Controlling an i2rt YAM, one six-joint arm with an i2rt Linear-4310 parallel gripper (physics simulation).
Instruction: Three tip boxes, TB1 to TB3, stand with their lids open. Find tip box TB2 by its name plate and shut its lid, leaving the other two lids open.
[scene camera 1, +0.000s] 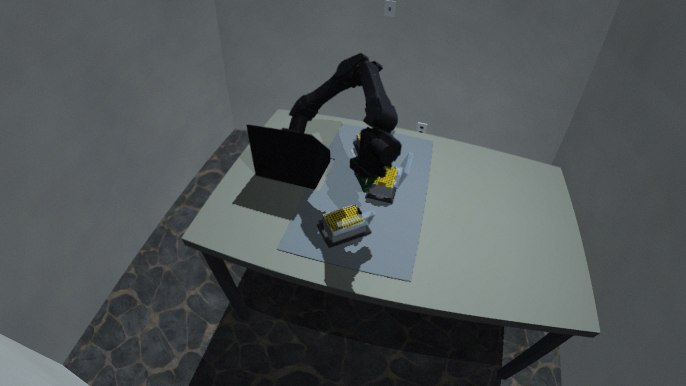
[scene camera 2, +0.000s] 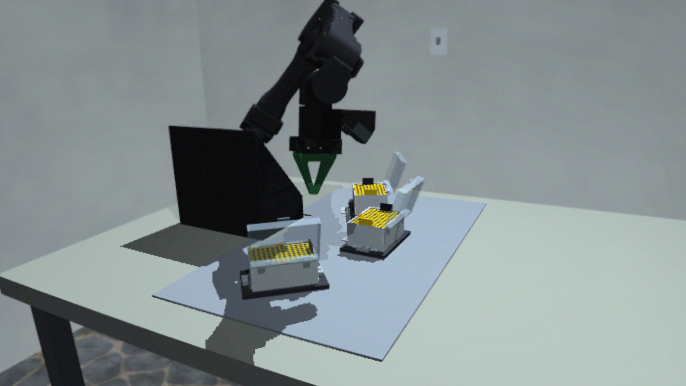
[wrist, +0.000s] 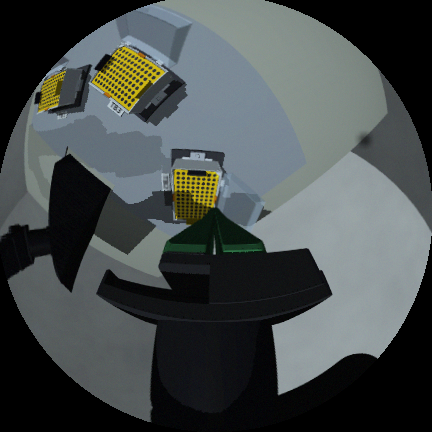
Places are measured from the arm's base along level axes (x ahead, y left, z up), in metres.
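Where they show: gripper, fingertip midpoint: (scene camera 1: 365, 191) (scene camera 2: 313, 194) (wrist: 214, 212); arm's base, link origin: (scene camera 1: 294, 137) (scene camera 2: 242, 158) (wrist: 53, 239).
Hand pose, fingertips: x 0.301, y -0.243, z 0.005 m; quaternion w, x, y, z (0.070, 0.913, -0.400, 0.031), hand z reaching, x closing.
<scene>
Things, the pixels of their top centre, and the offset from my fingertips. "*": a spot on its surface instead. Level surfaces: height alone.
- middle box, top centre: (wrist: 117, 72) (scene camera 2: 376, 210) (scene camera 1: 385, 172) dx +0.050, dy +0.216, dz -0.096 m
- name plate TB3, surface spot: (wrist: 116, 107) * dx -0.016, dy +0.221, dz -0.168 m
- front box, top centre: (wrist: 194, 202) (scene camera 2: 280, 244) (scene camera 1: 344, 215) dx -0.061, dy -0.022, dz -0.096 m
- back box, top centre: (scene camera 2: 364, 186) dx -0.044, dy +0.421, dz -0.104 m
- raised lid, surface spot: (scene camera 2: 396, 170) * dx +0.028, dy +0.474, dz -0.068 m
- blue-grey mat, surface height: dz -0.170 m
- pale table, surface height: dz -0.173 m
Three grey tip boxes with yellow racks stand with clear lids open. The middle box (scene camera 1: 385, 177) (scene camera 2: 372, 235) (wrist: 131, 77) has the name plate TB3 (wrist: 116, 107); its lid (scene camera 2: 410, 196) (wrist: 155, 34) leans outward. The front box (scene camera 1: 342, 219) (scene camera 2: 284, 276) (wrist: 197, 187) has its lid (scene camera 2: 285, 231) (wrist: 242, 199) up; its side plate (wrist: 166, 181) is unreadable. The back box (scene camera 2: 370, 201) (wrist: 52, 91) has a raised lid (scene camera 2: 396, 170); its plate is too small to read. I cannot tell which is TB2. My green gripper (scene camera 1: 368, 190) (scene camera 2: 313, 191) (wrist: 214, 212) is shut, empty, above the boxes.
The boxes stand on a blue-grey mat (scene camera 1: 395, 255) (scene camera 2: 370, 330) (wrist: 260, 145) on the pale table (scene camera 1: 500, 225) (scene camera 2: 565, 300). A black upright panel (scene camera 1: 285, 157) (scene camera 2: 215, 180) (wrist: 75, 215) stands left of the mat. The arm partly hides the back box in scene camera 1.
</scene>
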